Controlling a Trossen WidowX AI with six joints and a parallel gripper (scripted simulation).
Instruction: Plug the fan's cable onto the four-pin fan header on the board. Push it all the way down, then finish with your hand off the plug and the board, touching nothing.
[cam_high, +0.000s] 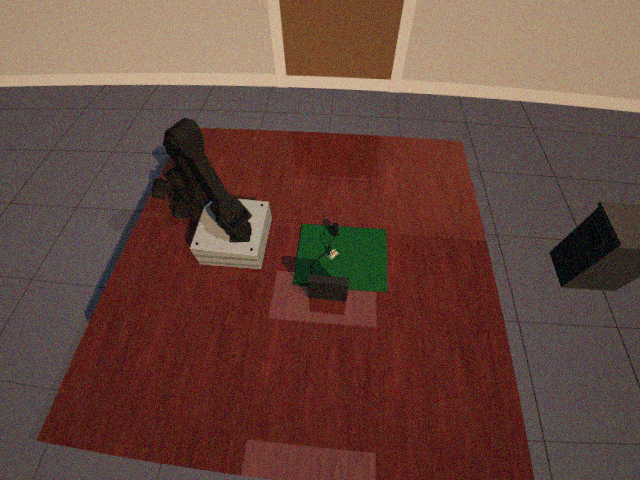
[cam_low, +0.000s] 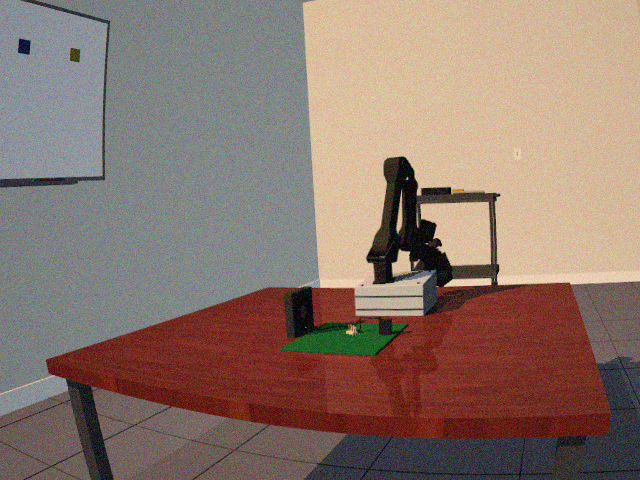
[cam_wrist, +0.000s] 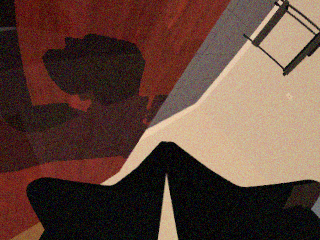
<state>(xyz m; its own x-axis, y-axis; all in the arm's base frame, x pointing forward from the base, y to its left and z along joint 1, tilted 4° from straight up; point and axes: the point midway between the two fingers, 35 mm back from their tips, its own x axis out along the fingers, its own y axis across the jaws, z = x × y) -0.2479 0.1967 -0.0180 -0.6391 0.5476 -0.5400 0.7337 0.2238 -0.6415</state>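
The dark plug lies 59 cm ahead of my gripper tip, 18 cm to the right of it and 6 cm below it. The rest, counted from my gripper tip: green board: 60 cm ahead, 27 cm to the right, 9 cm below; then fan header: 57 cm ahead, 27 cm to the right, 8 cm below; then black fan: 54 cm ahead, 41 cm to the right, 2 cm below.
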